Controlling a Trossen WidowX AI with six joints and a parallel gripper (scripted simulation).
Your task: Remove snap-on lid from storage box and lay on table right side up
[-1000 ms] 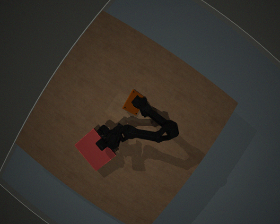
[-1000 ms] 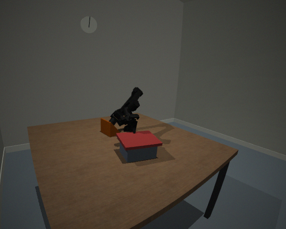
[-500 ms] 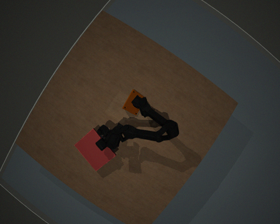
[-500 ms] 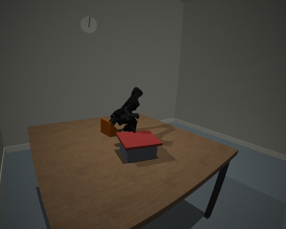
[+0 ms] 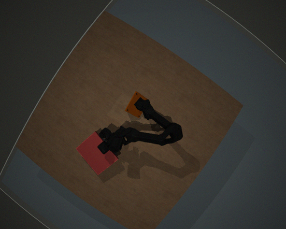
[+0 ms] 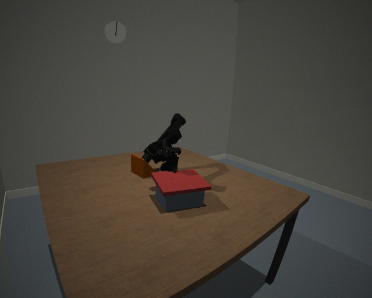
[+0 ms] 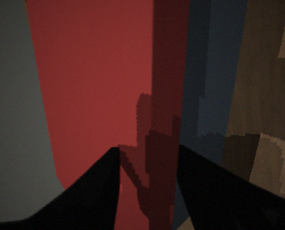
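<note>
Now: gripper tip 80 mm short of the red lid and 10 mm to the left of it. The rest, counted from my gripper tip: blue-grey storage box 70 mm ahead, 60 mm below, 10 mm to the right.
</note>
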